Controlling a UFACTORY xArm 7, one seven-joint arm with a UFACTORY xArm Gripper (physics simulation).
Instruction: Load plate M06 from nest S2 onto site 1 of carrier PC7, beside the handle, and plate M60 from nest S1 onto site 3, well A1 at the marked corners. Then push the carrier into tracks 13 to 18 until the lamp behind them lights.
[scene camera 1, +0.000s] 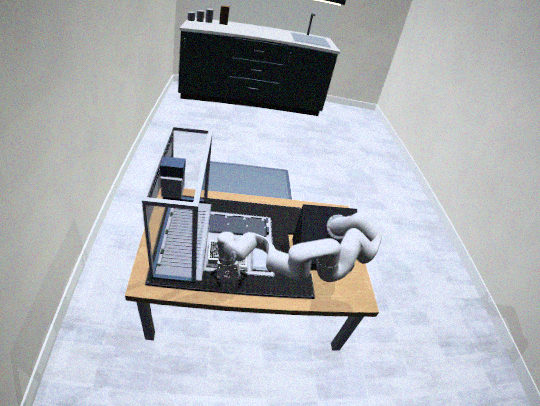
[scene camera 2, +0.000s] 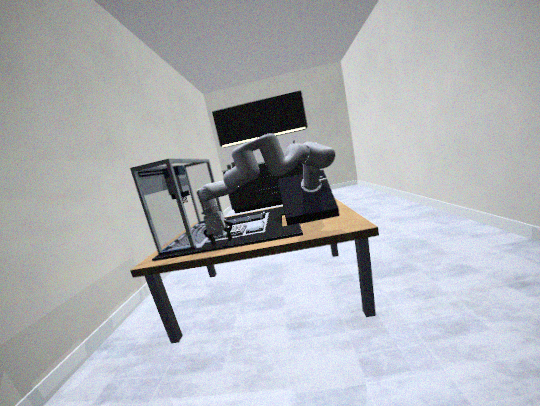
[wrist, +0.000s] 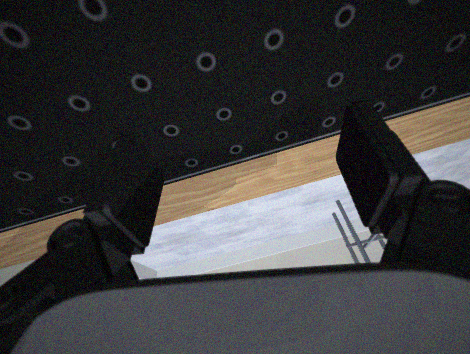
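Seen in the pictures: gripper, between the fingertips: (scene camera 1: 229, 285) (scene camera 2: 222, 242) (wrist: 242, 145); arm's base, origin of its link: (scene camera 1: 338, 226) (scene camera 2: 311, 184).
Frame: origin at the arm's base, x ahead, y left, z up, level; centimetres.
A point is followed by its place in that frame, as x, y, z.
Note:
My gripper (scene camera 1: 229, 289) {55.8, 23.7, -16.0} (scene camera 2: 221, 240) {55.8, 23.7, -16.0} (wrist: 242, 145) {55.8, 23.7, -16.0} is open and empty, low over the front part of the black perforated mat (scene camera 1: 280, 289) {31.7, 25.4, -17.3} (wrist: 240, 65) {54.7, 20.8, -17.2}, on the near side of the pale-rimmed layout. That layout holds a dark blue panel (scene camera 1: 237, 225) {48.9, -16.3, -16.2}, a white piece with dark wells (scene camera 1: 213, 250) (scene camera 2: 238, 230) partly behind the arm, and a pale block (scene camera 1: 259, 260) {40.2, 9.5, -14.7} (scene camera 2: 255, 226) {38.5, 11.6, -14.9}. Which of these are plates M06 and M60, nests S1 and S2 or carrier PC7 cannot be told; no labels are readable. Grooved tracks (scene camera 1: 181, 245) lie inside the frame at the left. No lit lamp can be made out.
A tall open frame (scene camera 1: 195, 245) {72.0, 21.4, 9.3} (scene camera 2: 180, 212) {73.3, 21.4, 3.6} surrounds the tracks, with a dark blue-topped unit (scene camera 1: 172, 175) {82.8, -5.6, 24.1} hanging inside. The arm's dark pedestal (scene camera 1: 312, 220) {13.8, -2.8, 1.7} (scene camera 2: 310, 205) {4.9, 10.2, -10.2} stands at the right. The wooden table's front edge (scene camera 1: 250, 306) {46.9, 33.6, -18.6} (wrist: 240, 175) {57.2, 29.4, -18.5} is close to the gripper.

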